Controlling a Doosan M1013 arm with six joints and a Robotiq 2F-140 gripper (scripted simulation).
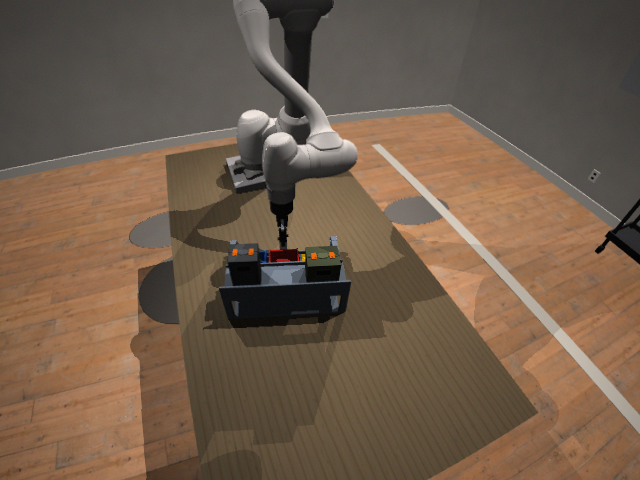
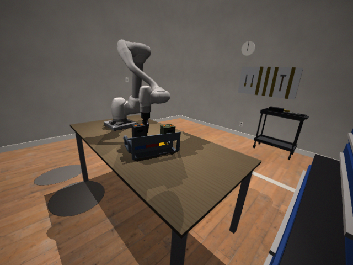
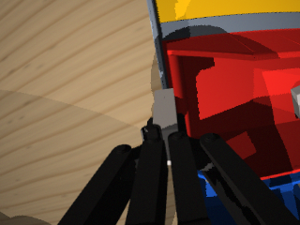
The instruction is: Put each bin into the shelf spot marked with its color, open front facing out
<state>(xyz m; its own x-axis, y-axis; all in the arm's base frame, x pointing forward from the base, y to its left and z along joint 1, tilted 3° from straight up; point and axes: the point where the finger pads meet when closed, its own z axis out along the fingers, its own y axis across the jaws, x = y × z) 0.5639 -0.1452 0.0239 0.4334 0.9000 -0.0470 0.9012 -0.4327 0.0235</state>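
My gripper is now 8 cm short of the red bin, 4 cm to the left of it and 1 cm above it. The rest, counted from my hand: green toolbox: 22 cm ahead, 2 cm to the left, 9 cm above; dark box: 12 cm ahead, 19 cm to the right, 11 cm above; blue bin: 4 cm ahead, 14 cm to the right, 1 cm below.
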